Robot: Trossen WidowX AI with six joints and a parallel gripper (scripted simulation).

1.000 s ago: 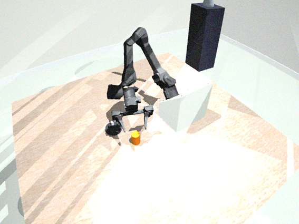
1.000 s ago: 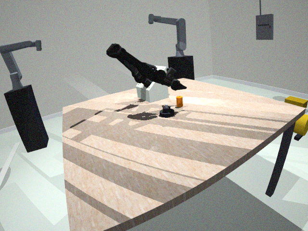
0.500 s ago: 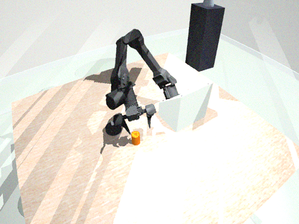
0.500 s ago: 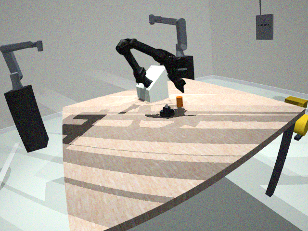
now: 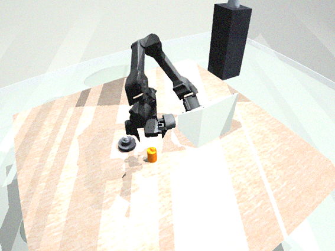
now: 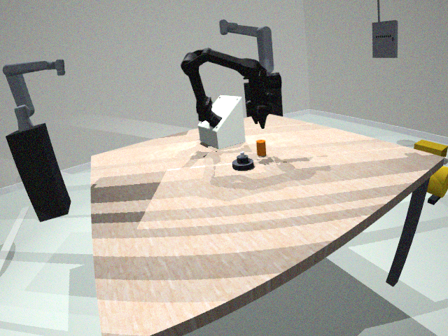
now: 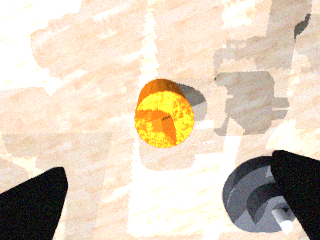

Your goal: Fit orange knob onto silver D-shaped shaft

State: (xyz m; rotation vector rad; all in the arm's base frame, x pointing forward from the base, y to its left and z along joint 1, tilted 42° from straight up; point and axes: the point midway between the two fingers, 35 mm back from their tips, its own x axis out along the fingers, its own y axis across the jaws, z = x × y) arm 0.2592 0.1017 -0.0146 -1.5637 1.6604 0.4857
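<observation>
Now: gripper tip 8 cm above the orange knob. From my gripper tip the other things lie so: round pedestal 13 cm to the right, 9 cm below, 7 cm ahead.
</observation>
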